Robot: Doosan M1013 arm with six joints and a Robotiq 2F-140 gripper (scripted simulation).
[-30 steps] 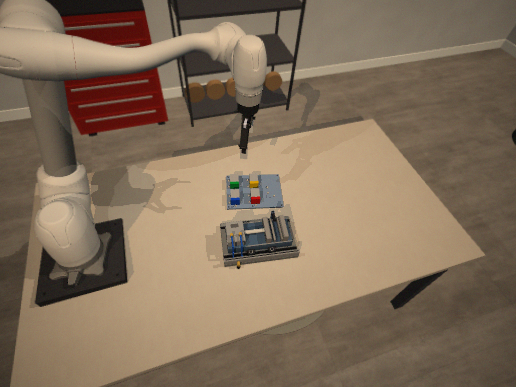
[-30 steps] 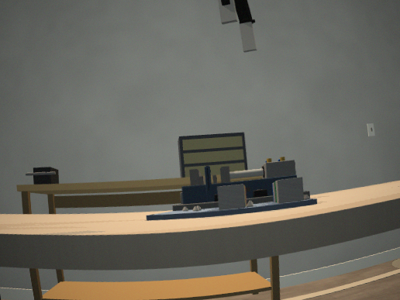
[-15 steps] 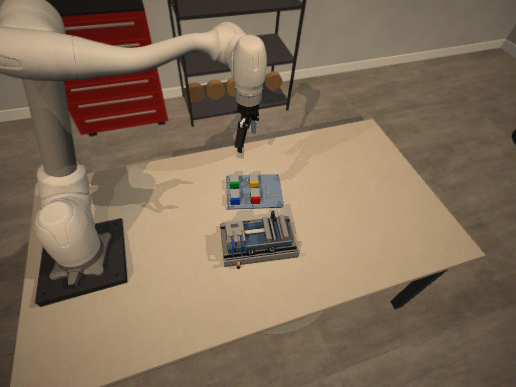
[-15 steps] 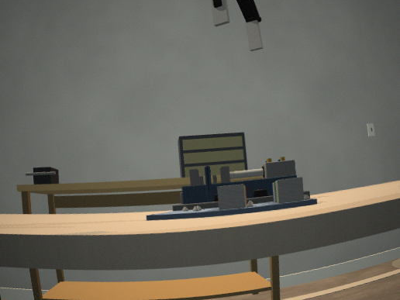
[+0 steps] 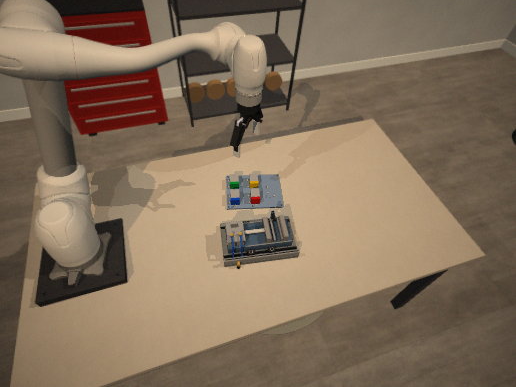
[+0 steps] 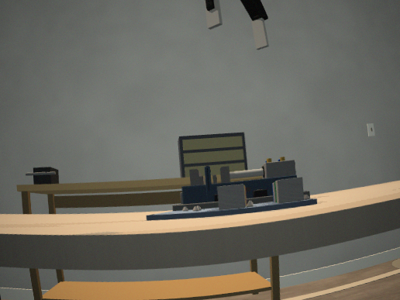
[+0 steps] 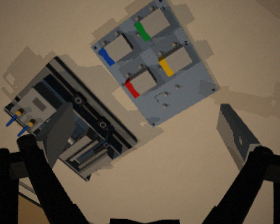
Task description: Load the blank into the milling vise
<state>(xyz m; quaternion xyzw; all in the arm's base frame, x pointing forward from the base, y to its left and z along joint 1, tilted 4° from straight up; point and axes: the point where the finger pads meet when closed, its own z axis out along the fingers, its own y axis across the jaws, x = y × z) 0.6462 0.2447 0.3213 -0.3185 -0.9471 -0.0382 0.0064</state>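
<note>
My hand is 290 mm above the green-ended blank, 50 mm to the right of it and 50 mm past it. Round my hand: red-ended blank (290 mm below, 50 mm to the right, 40 mm ahead); then blue-ended blank (290 mm below, 50 mm behind, 40 mm to the right); then yellow-ended blank (290 mm below, 50 mm ahead, 40 mm to the left).
</note>
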